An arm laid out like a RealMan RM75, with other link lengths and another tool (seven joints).
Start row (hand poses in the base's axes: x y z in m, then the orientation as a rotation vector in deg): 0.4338, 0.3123, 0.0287, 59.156, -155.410, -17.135
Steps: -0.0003, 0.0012, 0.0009, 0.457, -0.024, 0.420; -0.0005, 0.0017, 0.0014, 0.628, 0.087, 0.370; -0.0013, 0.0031, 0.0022, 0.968, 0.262, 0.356; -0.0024, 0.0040, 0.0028, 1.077, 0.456, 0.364; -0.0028, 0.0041, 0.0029, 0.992, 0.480, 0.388; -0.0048, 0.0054, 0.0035, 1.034, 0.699, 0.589; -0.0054, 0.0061, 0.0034, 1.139, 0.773, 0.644; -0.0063, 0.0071, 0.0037, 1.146, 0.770, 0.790; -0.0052, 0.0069, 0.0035, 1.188, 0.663, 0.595; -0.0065, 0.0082, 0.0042, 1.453, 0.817, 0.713; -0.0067, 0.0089, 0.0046, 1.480, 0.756, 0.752; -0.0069, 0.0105, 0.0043, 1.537, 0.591, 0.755; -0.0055, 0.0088, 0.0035, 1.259, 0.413, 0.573; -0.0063, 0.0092, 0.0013, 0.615, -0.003, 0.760; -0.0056, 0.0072, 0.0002, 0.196, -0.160, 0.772; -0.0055, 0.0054, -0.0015, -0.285, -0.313, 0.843; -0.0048, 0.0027, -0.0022, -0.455, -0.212, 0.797; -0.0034, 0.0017, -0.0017, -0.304, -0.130, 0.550; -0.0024, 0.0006, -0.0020, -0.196, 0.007, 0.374; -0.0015, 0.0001, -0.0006, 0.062, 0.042, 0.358; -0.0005, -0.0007, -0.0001, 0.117, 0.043, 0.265
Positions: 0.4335, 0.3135, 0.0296, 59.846, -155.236, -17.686; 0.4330, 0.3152, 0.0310, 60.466, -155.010, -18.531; 0.4317, 0.3183, 0.0332, 61.079, -154.670, -19.927; 0.4293, 0.3223, 0.0360, 61.638, -154.152, -21.557; 0.4265, 0.3264, 0.0389, 62.187, -153.574, -23.071; 0.4217, 0.3318, 0.0424, 62.893, -152.663, -24.697; 0.4163, 0.3379, 0.0458, 63.651, -151.640, -26.480; 0.4100, 0.3450, 0.0495, 64.584, -150.500, -28.232; 0.4048, 0.3519, 0.0530, 65.328, -149.566, -30.023; 0.3983, 0.3601, 0.0572, 66.200, -148.400, -32.208; 0.3916, 0.3690, 0.0618, 67.146, -147.226, -34.381; 0.3847, 0.3795, 0.0661, 68.195, -146.154, -36.548; 0.3792, 0.3883, 0.0696, 69.032, -145.344, -38.296; 0.3729, 0.3975, 0.0709, 70.137, -144.736, -38.948; 0.3673, 0.4047, 0.0711, 71.215, -144.252, -38.963; 0.3618, 0.4101, 0.0696, 72.311, -143.844, -38.245; 0.3570, 0.4128, 0.0674, 73.224, -143.387, -37.356; 0.3536, 0.4145, 0.0657, 73.844, -143.054, -36.763; 0.3512, 0.4151, 0.0637, 74.207, -142.749, -36.421; 0.3497, 0.4152, 0.0631, 74.619, -142.428, -36.442; 0.3492, 0.4145, 0.0630, 74.941, -142.180, -36.557
